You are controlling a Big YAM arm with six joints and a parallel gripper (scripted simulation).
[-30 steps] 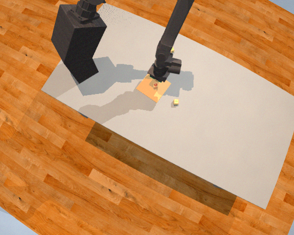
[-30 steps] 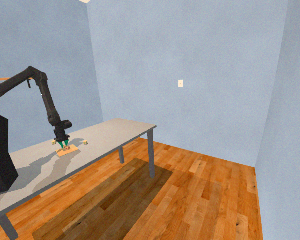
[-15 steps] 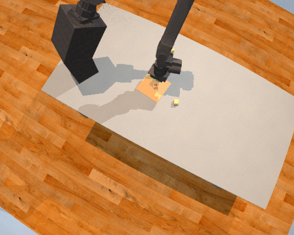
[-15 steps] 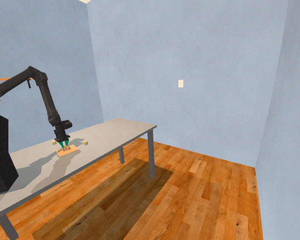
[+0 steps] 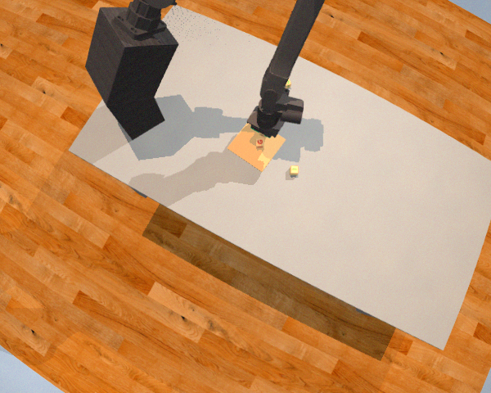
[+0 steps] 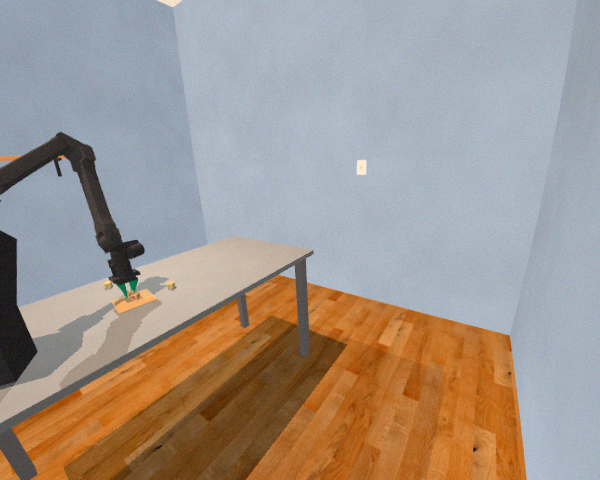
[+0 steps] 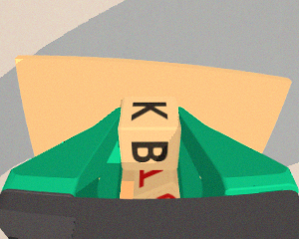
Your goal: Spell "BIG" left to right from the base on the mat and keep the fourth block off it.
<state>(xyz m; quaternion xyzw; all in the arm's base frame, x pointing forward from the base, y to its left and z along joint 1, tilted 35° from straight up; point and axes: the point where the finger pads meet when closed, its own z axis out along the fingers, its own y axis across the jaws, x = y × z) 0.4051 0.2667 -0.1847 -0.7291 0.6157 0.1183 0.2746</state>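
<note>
Right now my hand is 4 cm to the left of the mat, 1 cm short of it and 1 cm above it. Also, from my hand: block (20 cm to the left, 7 cm behind).
</note>
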